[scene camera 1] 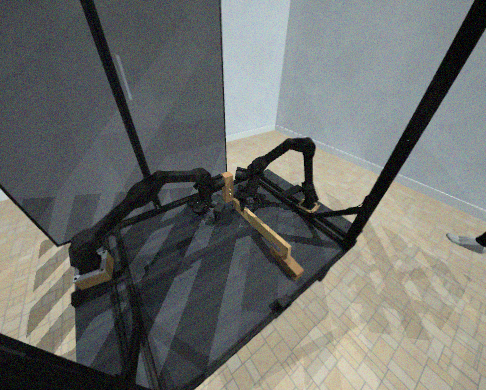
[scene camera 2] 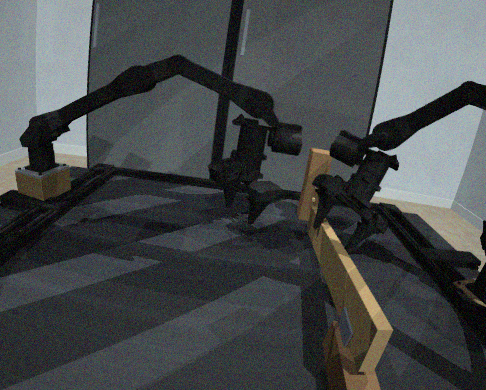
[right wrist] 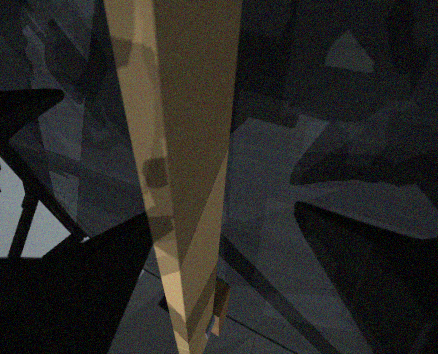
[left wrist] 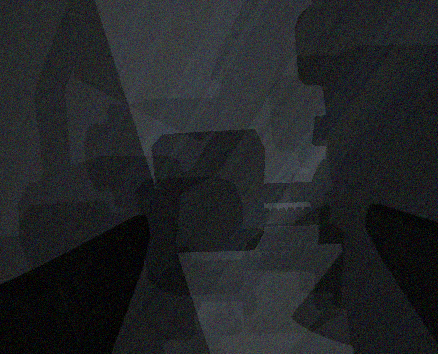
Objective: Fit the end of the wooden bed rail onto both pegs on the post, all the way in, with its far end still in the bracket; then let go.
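Where they show: left gripper, fingertip midpoint: (scene camera 1: 207,217) (scene camera 2: 238,215) (right wrist: 22,46) (left wrist: 255,220); right gripper, fingertip midpoint: (scene camera 1: 248,211) (right wrist: 226,211); left arm's base at its link origin: (scene camera 1: 90,264) (scene camera 2: 42,167); right arm's base at its link origin: (scene camera 1: 308,205) (scene camera 2: 484,293).
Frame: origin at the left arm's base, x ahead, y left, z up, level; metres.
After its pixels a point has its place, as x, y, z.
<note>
The wooden bed rail (scene camera 1: 265,233) @[0.682, -0.135, -0.016] (scene camera 2: 344,280) @[0.684, -0.150, 0.003] (right wrist: 197,100) @[0.671, 0.120, -0.040] runs from the upright wooden post (scene camera 1: 227,186) @[0.639, 0.209, 0.034] (scene camera 2: 314,175) @[0.642, 0.209, 0.037] toward the front. A small peg shows on the post above the rail's near end; whether that end touches the post is unclear. The far end stands at the wooden bracket (scene camera 1: 295,270) @[0.704, -0.330, -0.038] (scene camera 2: 332,352) @[0.682, -0.228, -0.057] (right wrist: 221,300) @[0.712, -0.185, -0.060], which has a blue-grey plate. My right gripper (scene camera 2: 334,239) @[0.692, 0.054, -0.045] (right wrist: 226,211) @[0.692, 0.054, -0.045] is open above the rail near the post, the rail passing between its fingers' lines, nearer one finger. My left gripper (scene camera 2: 240,215) @[0.487, 0.119, -0.064] (left wrist: 255,220) @[0.487, 0.119, -0.064] is open and empty, left of the post.
The dark table top (scene camera 1: 190,305) @[0.300, -0.258, -0.085] (scene camera 2: 165,320) @[0.458, -0.217, -0.085] carries sharp shadows. Black frame bars run along its edges, and a black upright (scene camera 1: 415,125) @[1.010, -0.320, 0.484] stands at the right. A small black block (scene camera 1: 280,304) @[0.577, -0.408, -0.033] sits at the front edge. Dark panels stand behind the table.
</note>
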